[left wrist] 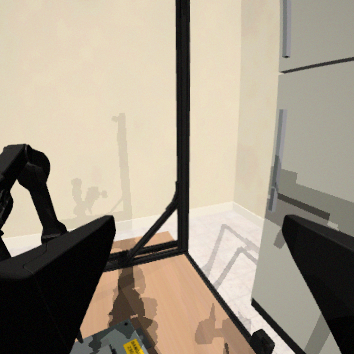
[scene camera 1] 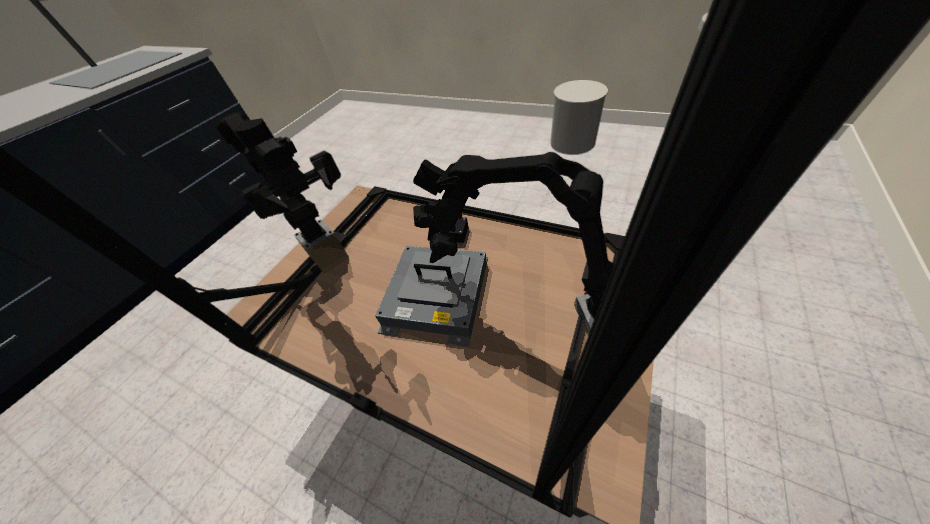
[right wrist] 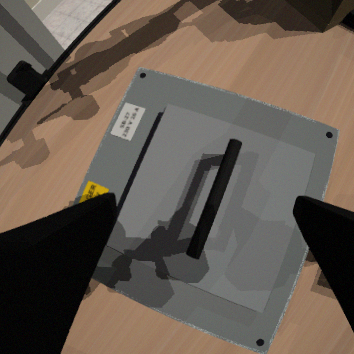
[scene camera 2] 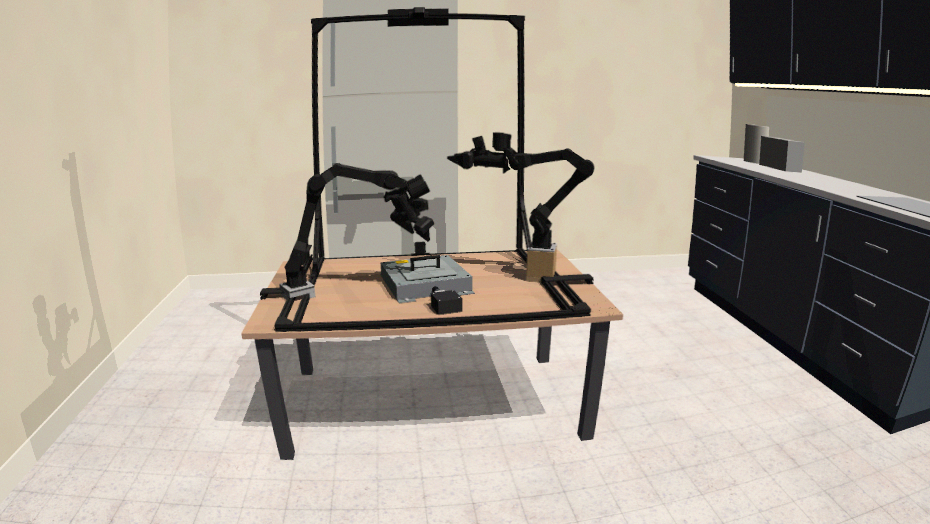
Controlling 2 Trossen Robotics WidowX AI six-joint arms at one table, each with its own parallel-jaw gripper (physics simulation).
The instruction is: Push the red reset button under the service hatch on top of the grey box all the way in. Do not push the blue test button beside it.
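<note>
The grey box (scene camera 1: 421, 315) (scene camera 2: 410, 286) (left wrist: 107, 340) (right wrist: 240, 112) stands on the table. Its flat service hatch (scene camera 1: 416, 290) (right wrist: 280, 175) is closed and bears an upright black handle (scene camera 1: 432, 266) (scene camera 2: 426, 258) (right wrist: 215, 197). The red reset button and the blue test button do not show in any view. My right gripper (scene camera 1: 436, 259) (scene camera 2: 427, 235) (right wrist: 206, 203) is open and empty above the hatch, pointing down, with the handle below and between its fingers in the wrist view. My left gripper (scene camera 1: 292, 184) (scene camera 2: 452, 158) (left wrist: 199, 223) is open and empty, high above the table and away from the box.
A small black block with a knob (scene camera 1: 461, 230) (scene camera 2: 447, 302) stands close beside the box. A black frame (scene camera 2: 521, 130) (left wrist: 183, 125) rises at the table's edge. The left arm stands on a brown block (scene camera 1: 328, 253) (scene camera 2: 540, 264).
</note>
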